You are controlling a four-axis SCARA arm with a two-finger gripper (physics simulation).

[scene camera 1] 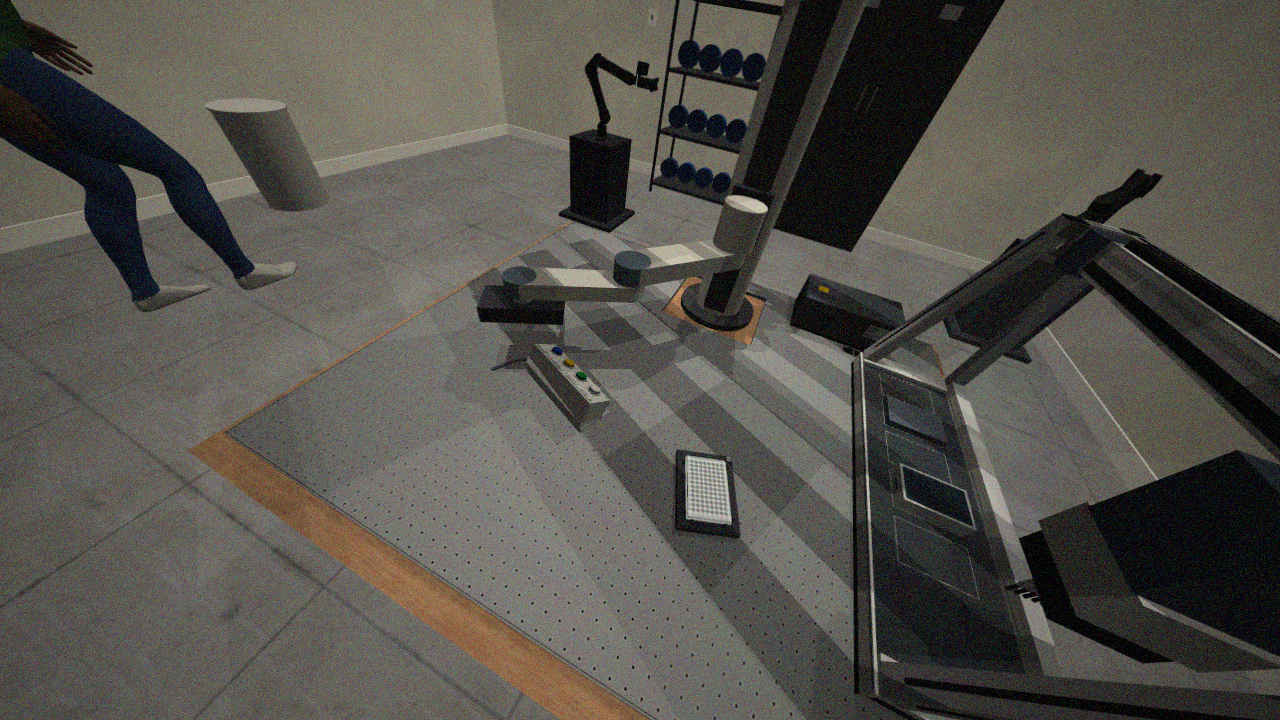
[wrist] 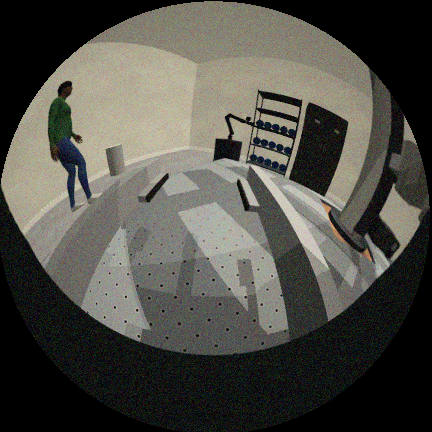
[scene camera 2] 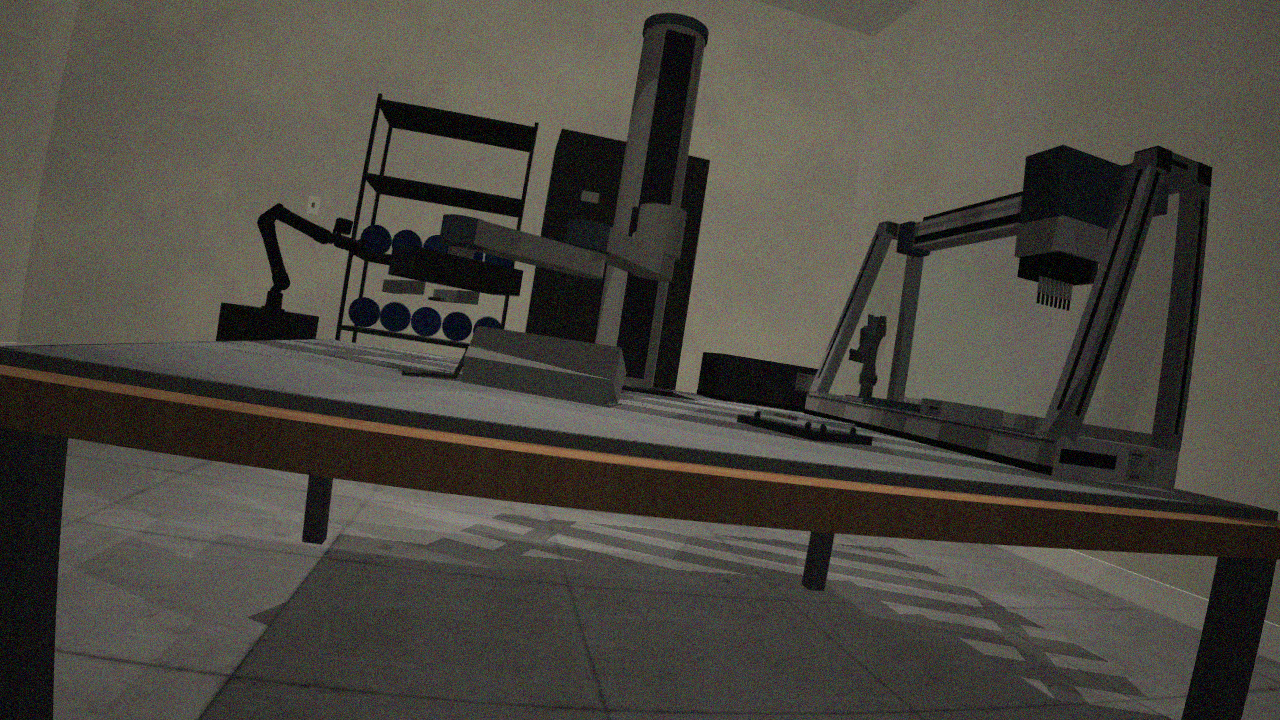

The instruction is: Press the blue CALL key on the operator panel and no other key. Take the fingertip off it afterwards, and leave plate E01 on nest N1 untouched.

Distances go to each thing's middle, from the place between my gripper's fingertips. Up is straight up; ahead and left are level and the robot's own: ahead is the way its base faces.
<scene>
I see the well plate (scene camera 1: 707,499) 280 mm ahead of my hand, 610 mm to the left of it and 110 mm below it.
</scene>
